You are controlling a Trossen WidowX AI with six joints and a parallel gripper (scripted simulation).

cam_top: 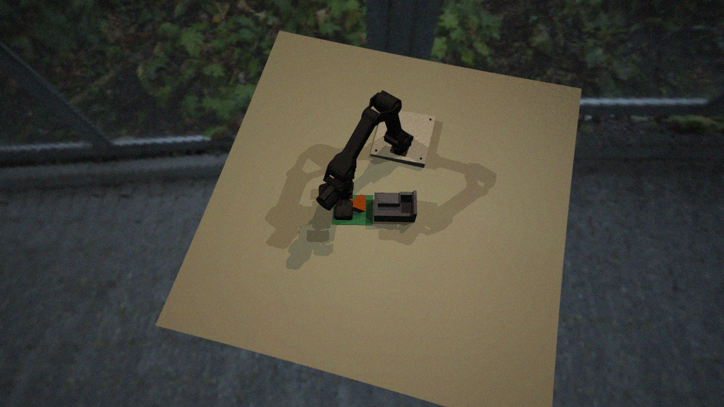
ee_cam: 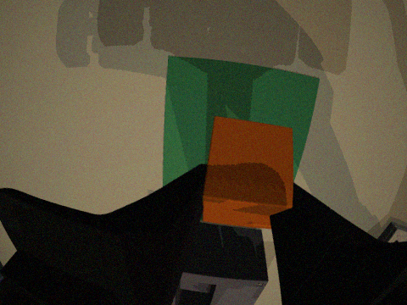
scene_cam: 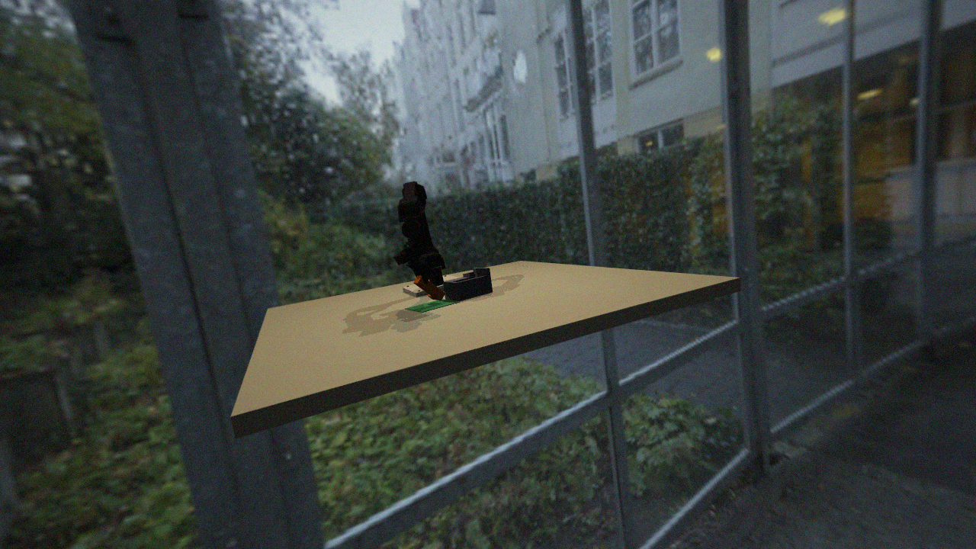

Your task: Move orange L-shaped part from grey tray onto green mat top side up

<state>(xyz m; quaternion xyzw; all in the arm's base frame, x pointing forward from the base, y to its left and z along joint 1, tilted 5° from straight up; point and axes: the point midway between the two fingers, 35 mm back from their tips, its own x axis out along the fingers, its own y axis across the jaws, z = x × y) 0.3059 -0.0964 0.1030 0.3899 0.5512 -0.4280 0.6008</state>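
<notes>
The green mat is 9 cm below my gripper tip, 2 cm to the left of it and 1 cm behind it. Also, from my gripper tip: orange L-shaped part 3 cm to the left, 3 cm below, 2 cm behind.
</notes>
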